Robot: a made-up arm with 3 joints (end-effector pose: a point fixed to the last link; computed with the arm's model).
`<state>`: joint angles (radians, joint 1 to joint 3).
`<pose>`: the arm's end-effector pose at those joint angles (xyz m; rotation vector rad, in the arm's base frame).
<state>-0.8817 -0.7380 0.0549</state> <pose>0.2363 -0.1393 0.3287 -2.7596 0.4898 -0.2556</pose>
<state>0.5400 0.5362 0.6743</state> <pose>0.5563 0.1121 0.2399 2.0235 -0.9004 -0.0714</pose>
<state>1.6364 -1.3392 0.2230</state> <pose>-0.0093 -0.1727 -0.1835 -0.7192 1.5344 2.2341</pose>
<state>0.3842 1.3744 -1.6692</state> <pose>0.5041 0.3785 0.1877 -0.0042 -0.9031 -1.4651</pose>
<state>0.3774 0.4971 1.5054</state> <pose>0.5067 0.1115 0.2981 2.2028 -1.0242 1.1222</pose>
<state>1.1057 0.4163 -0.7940</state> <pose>0.5969 0.0179 -0.0208 0.7174 -0.1989 -1.9348</pose>
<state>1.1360 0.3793 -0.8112</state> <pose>0.5904 0.0034 -0.0349 0.6888 -0.1727 -1.9932</pose>
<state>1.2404 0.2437 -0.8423</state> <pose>0.5592 -0.0468 -0.0822 0.6109 -0.0975 -2.1842</pose>
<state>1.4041 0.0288 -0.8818</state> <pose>0.4865 -0.1162 -0.1489 0.4680 0.0011 -2.4764</pose>
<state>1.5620 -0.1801 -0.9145</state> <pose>0.3925 -0.1684 -0.1968 0.3005 0.0684 -2.7500</pose>
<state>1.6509 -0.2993 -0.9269</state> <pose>0.3317 -0.1905 -0.2140 0.1972 0.0866 -2.8989</pose>
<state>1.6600 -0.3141 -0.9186</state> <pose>0.3245 -0.1928 -0.2152 0.1962 0.0780 -2.9132</pose>
